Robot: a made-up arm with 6 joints.
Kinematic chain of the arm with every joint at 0, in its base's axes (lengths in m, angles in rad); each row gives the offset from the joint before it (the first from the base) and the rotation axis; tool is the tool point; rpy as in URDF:
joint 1: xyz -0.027 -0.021 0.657 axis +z
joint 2: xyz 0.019 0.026 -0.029 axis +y
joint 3: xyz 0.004 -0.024 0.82 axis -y
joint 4: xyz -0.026 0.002 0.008 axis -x
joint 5: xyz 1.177 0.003 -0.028 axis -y
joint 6: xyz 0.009 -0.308 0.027 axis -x
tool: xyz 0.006 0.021 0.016 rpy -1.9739 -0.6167 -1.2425
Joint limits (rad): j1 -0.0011..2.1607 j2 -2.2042..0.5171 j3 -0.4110..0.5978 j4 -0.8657..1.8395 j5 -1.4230..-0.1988 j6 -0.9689..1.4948
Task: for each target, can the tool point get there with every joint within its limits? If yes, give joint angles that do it. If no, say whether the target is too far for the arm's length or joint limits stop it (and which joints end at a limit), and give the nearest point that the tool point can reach.
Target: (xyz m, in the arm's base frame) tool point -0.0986 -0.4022 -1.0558
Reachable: no: joint limits stop it (at a limit: joint 1, joint 2, joint 3, joint 4, joint 5, joint 6) | nearest point 0.9250 -0.1899 0.2248 | short by 1.653 m
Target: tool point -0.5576 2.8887 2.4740
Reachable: no: too far | nearest point -0.3149 1.5578 1.7508 | short by 1.534 m
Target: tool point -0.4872 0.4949 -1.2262
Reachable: no: joint limits stop it (at a limit: joint 1, joint 2, joint 3, joint 4, joint 5, joint 6) | nearest point -0.4172 0.8637 0.2248 | short by 1.499 m
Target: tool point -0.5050 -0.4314 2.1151
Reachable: yes | joints 0.3271 -1.2172 0.3533 -0.6046 -0.8531 -0.5080
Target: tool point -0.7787 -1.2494 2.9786
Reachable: no: too far | nearest point -0.5520 -0.8789 2.2789 | short by 0.824 m
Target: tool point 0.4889 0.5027 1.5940
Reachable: yes | joints 1.1386 -0.6481 -0.2771 -0.4836 -0.8577 -0.3061
